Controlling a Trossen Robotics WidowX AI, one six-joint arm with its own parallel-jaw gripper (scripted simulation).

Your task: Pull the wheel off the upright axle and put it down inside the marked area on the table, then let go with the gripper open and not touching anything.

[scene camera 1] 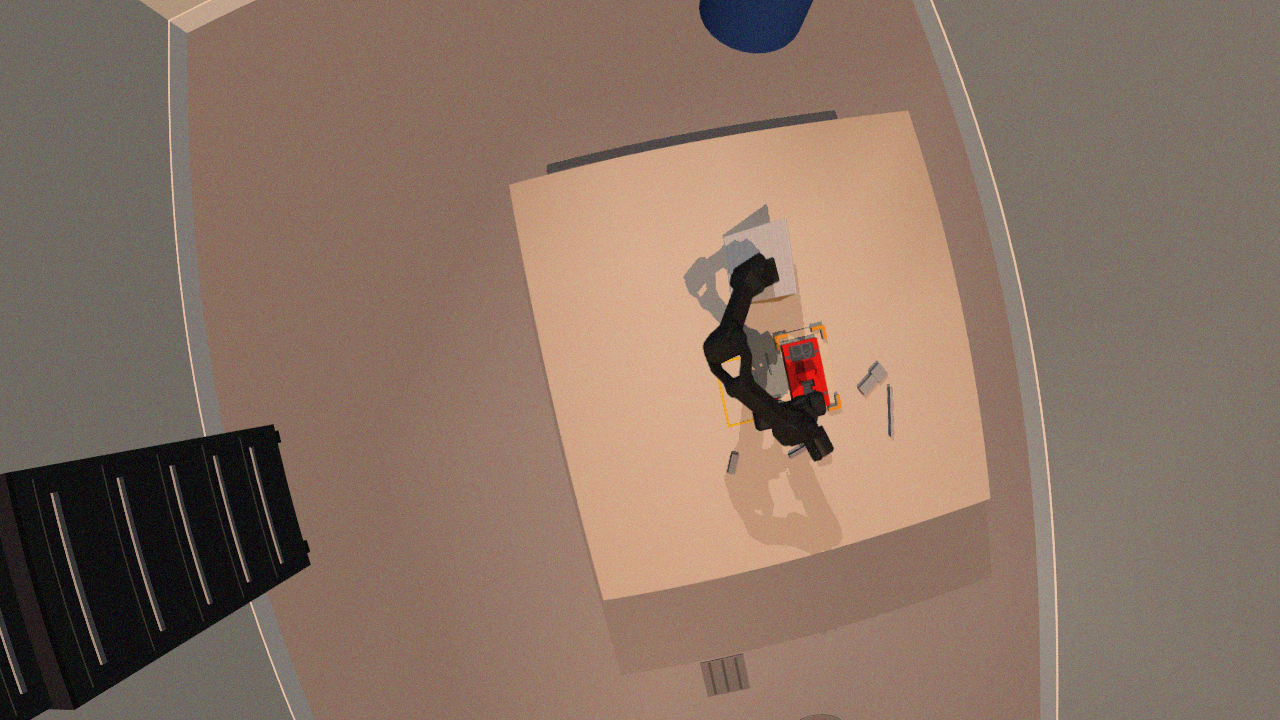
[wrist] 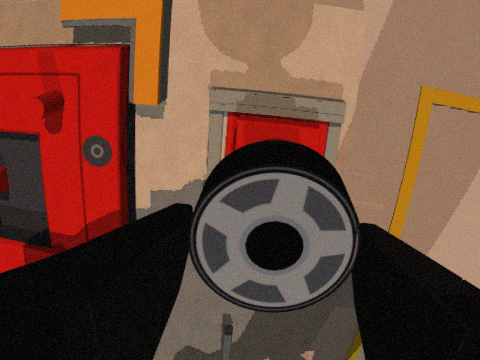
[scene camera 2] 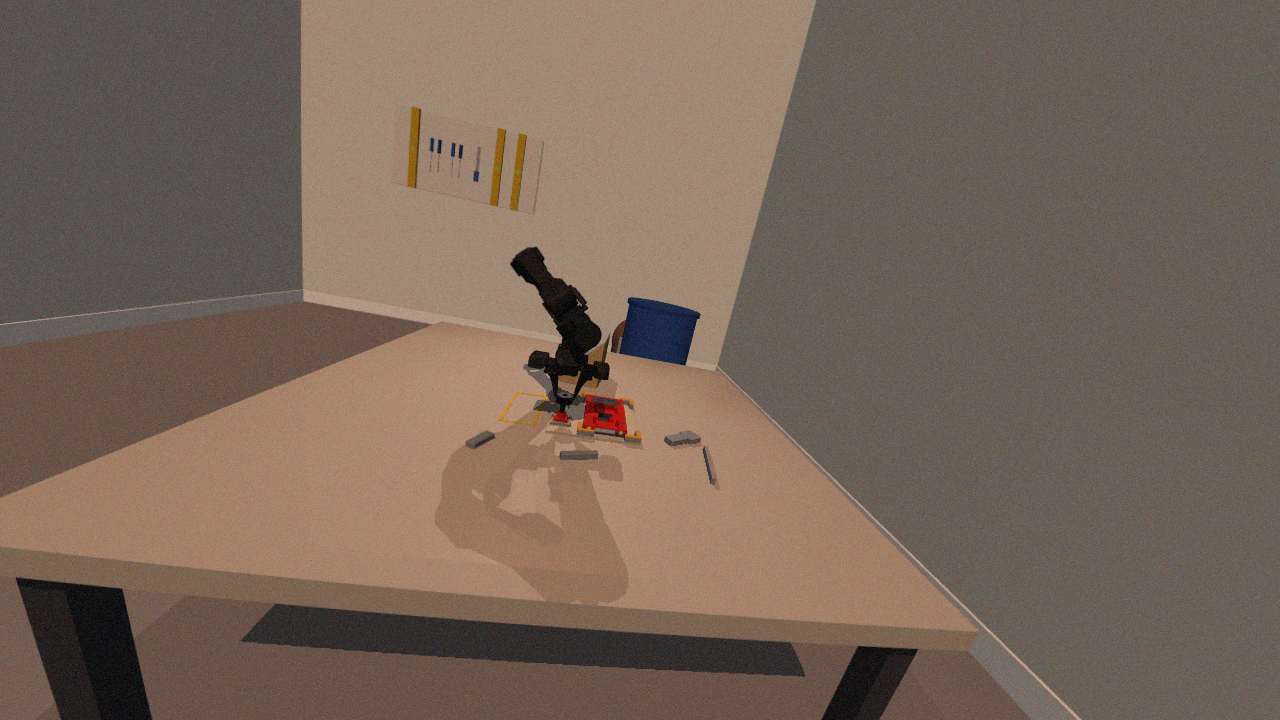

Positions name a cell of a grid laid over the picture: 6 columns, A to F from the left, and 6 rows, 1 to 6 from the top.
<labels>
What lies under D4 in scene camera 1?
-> A red chassis plate.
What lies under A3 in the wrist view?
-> A red chassis plate.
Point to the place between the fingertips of my gripper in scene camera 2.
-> C4
</labels>
